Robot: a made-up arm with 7 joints.
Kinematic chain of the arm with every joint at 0, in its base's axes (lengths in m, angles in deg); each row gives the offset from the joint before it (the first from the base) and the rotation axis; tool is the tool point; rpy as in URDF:
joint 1: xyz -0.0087 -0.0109 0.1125 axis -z
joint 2: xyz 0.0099 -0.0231 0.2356 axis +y
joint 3: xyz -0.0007 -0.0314 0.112 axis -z
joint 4: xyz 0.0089 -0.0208 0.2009 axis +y
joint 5: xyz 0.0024 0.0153 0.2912 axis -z
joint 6: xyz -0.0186 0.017 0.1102 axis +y
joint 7: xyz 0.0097 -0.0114 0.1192 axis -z
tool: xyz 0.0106 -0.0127 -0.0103 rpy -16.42 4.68 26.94
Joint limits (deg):
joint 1: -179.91..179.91
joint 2: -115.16..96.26
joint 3: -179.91..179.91
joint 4: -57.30..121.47
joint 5: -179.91..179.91
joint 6: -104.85..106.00
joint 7: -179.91..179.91
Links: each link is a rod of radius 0.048 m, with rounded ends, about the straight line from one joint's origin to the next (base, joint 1, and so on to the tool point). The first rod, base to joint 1, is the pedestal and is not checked.
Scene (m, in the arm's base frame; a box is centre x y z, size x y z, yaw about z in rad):
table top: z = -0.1
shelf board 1: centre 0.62 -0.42 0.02 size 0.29 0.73 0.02 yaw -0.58
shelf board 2: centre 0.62 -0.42 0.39 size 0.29 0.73 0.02 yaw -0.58
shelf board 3: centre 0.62 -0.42 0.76 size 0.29 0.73 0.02 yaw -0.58
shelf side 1: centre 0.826 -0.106 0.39 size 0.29 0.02 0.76 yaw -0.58
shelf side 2: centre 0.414 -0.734 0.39 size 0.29 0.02 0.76 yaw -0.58
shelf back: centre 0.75 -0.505 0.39 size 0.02 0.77 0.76 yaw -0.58
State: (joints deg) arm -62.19 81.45 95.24 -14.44 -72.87 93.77 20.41
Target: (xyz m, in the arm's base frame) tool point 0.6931 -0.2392 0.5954
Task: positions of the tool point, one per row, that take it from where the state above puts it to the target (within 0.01 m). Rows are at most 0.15 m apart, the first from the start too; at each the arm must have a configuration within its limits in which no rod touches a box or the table.
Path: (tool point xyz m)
1: 0.4397 0.5401 0.3953
2: 0.5245 0.4492 0.4291
3: 0.5783 0.3404 0.4692
4: 0.5974 0.2230 0.5110
5: 0.5816 0.1068 0.5493
6: 0.5338 0.0009 0.5789
7: 0.4605 -0.0868 0.5954
8: 0.5274 -0.1256 0.5964
9: 0.5862 -0.1632 0.5930
10: 0.6346 -0.1961 0.5891
11: 0.6706 -0.2221 0.5888
12: 0.6931 -0.2393 0.5954

